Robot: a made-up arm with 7 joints.
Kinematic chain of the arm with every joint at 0, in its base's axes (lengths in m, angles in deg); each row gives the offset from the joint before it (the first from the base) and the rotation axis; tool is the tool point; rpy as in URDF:
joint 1: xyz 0.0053 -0.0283 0.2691 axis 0 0.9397 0.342
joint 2: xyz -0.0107 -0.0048 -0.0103 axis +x
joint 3: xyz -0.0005 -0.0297 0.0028 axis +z
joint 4: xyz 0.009 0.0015 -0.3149 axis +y
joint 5: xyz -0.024 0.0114 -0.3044 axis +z
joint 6: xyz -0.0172 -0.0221 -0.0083 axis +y
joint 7: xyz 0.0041 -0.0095 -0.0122 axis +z
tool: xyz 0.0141 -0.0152 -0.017 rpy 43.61 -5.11 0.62
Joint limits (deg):
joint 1: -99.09..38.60
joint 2: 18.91..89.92
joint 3: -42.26..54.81
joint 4: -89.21..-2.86
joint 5: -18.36..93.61
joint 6: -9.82..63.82
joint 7: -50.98..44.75
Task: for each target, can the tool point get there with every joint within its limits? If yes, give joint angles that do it. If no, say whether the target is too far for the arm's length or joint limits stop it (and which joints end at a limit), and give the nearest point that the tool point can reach.
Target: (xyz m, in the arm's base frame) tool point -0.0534 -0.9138 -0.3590
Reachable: no: too far | nearest point -0.0389 -0.1878 -0.2090 | short by 0.741 m
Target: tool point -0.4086 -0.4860 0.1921
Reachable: no: joint limits stop it (at a limit: joint 1, joint 2, joint 3, joint 4, joint 6, joint 7) | nearest point -0.0407 -0.1877 -0.1944 | short by 0.611 m
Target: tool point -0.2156 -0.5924 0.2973
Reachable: no: joint limits stop it (at a limit: joint 1, joint 2, joint 3, joint 4, joint 5) | nearest point 0.2547 -0.3933 0.4229 | short by 0.526 m
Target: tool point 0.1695 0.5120 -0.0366
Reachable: yes | joints -1.66 73.75 -23.29 -33.51 27.38 23.46 5.03
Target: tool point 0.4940 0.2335 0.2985
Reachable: yes | joints -42.90 60.32 5.81 -72.13 10.70 32.49 -21.81
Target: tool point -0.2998 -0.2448 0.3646
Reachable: no: joint limits stop it (at a limit: joint 1, joint 2, joint 4, joint 5, joint 6) | nearest point -0.1277 0.2188 0.5715 | short by 0.536 m
